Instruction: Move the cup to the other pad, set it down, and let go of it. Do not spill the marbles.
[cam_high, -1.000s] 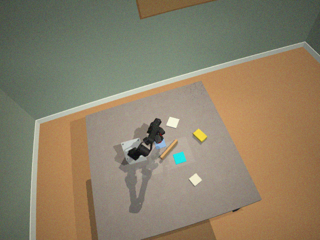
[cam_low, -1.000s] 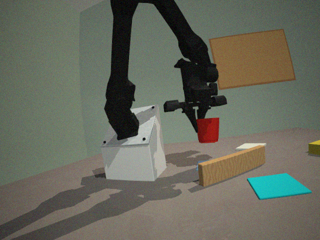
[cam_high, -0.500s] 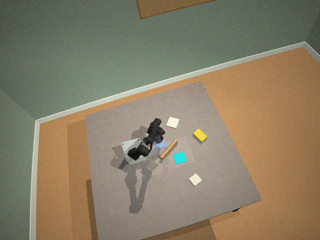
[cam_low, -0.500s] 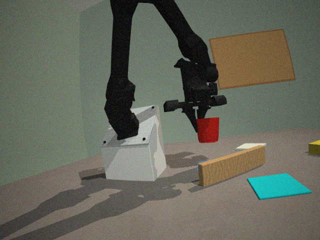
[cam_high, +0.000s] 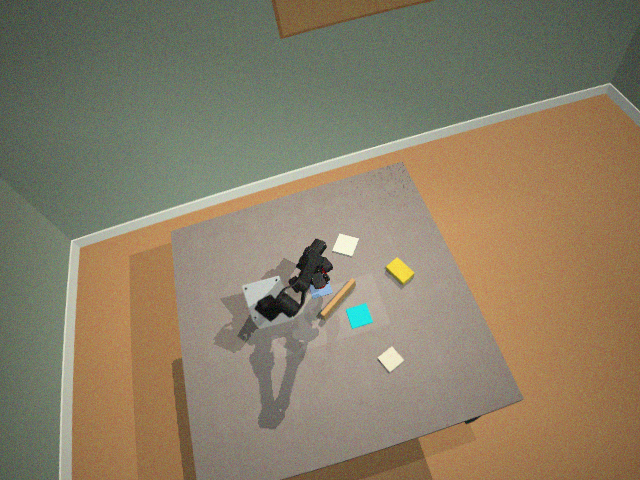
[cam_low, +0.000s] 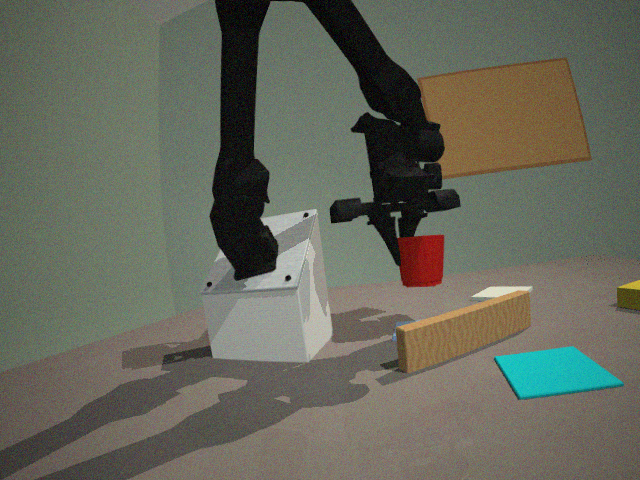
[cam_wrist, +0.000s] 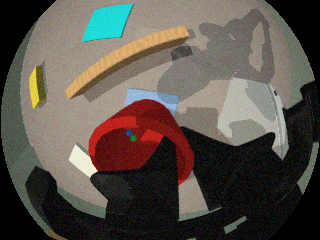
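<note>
Now: the green marble 4 cm ahead of my gripper tip, 2 cm to the left of it and 2 cm below it. The rest, counted from my gripper tip: light blue pad (12 cm below, 3 cm to the left, 3 cm ahead); wooden bar (9 cm below, 8 cm to the right, 8 cm ahead); red cup (3 cm ahead, 1 cm to the left).
</note>
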